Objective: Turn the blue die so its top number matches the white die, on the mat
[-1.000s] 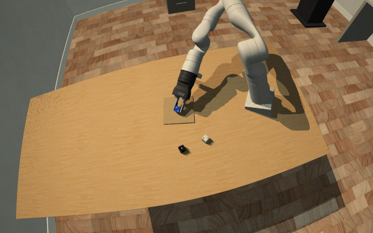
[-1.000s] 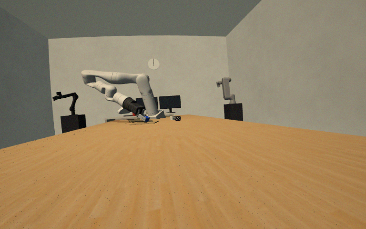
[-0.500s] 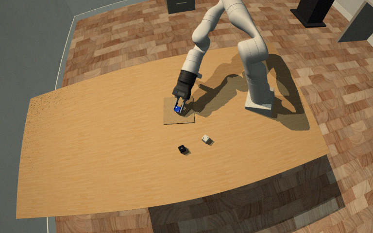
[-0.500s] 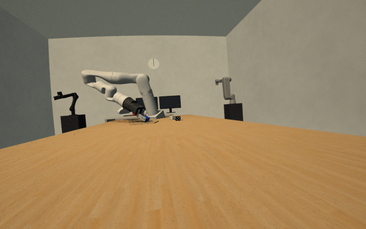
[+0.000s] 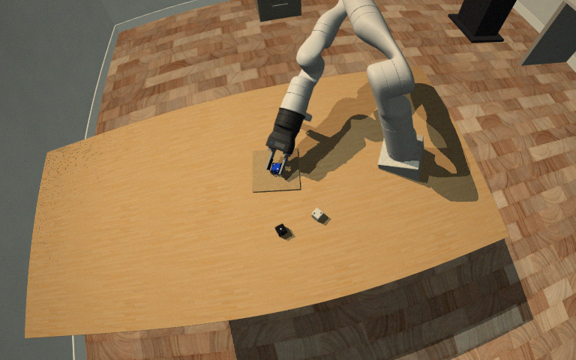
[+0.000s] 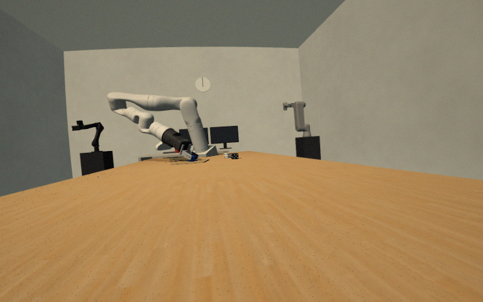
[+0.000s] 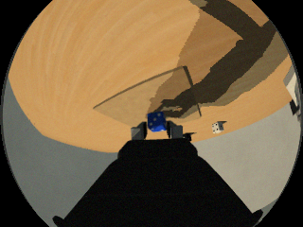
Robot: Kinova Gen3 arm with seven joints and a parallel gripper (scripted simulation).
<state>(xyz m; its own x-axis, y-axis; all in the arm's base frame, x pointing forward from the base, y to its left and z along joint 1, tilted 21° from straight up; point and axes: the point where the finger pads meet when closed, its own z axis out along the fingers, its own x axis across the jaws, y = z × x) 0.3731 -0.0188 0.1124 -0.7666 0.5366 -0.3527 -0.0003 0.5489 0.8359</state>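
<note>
Now: hand 1 cm above the blue die. Round my hand: tan mat 3 cm below; black die 2 cm ahead, 19 cm to the left, 2 cm below; white die 8 cm behind, 17 cm to the left, 2 cm below.
</note>
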